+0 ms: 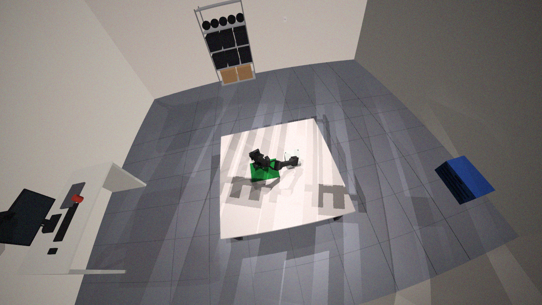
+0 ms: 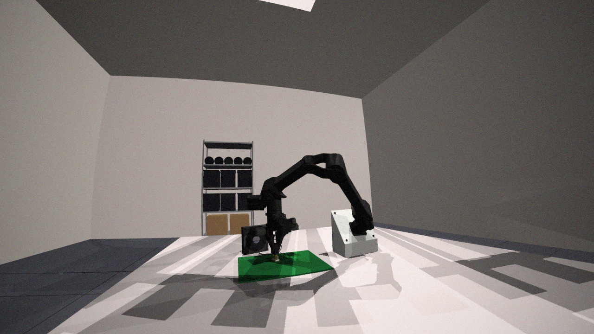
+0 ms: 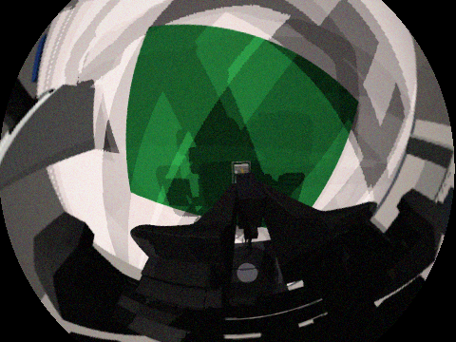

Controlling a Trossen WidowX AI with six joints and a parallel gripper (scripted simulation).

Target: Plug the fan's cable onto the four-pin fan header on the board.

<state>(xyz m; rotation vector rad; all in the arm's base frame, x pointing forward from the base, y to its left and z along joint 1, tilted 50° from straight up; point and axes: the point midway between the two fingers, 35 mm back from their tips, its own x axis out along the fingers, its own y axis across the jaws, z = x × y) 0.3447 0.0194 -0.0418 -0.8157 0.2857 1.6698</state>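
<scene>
Right now my gripper tip is 1 cm to the left of the pale four-pin header and 4 cm above it. Round my gripper tip: green board (1 cm behind, 3 cm to the left, 5 cm below); then dark plug (1 cm to the right, 1 cm above); then black fan (6 cm ahead, 15 cm to the right, 2 cm above).
</scene>
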